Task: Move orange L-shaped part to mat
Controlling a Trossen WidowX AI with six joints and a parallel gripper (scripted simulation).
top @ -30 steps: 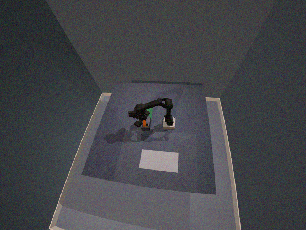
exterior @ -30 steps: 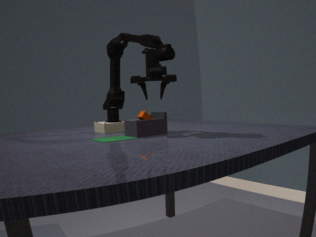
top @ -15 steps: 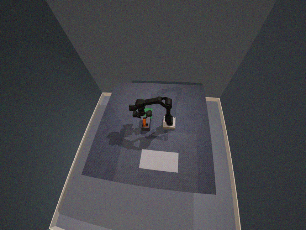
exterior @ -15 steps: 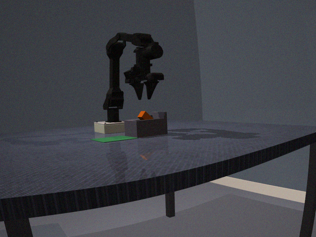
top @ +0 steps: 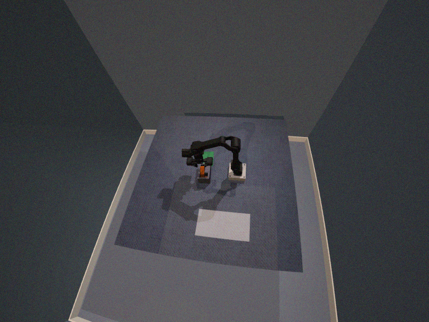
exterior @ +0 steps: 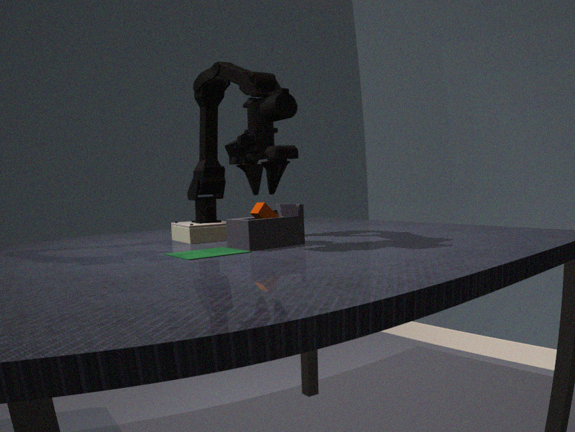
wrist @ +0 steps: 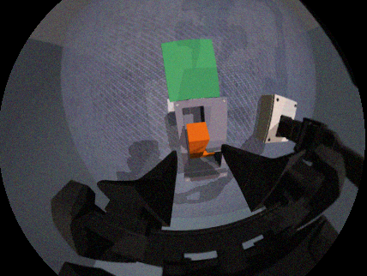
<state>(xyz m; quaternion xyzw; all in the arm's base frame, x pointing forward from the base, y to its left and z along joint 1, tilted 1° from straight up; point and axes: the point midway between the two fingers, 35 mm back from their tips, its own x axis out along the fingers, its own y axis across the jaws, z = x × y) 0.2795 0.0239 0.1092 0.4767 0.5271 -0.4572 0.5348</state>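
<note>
Now: gripper tip 2 cm past the orange L-shaped part, 3 cm to the right of it and 7 cm above it. The rest, counted from my gripper tip: green mat: 14 cm to the right, 13 cm below.
</note>
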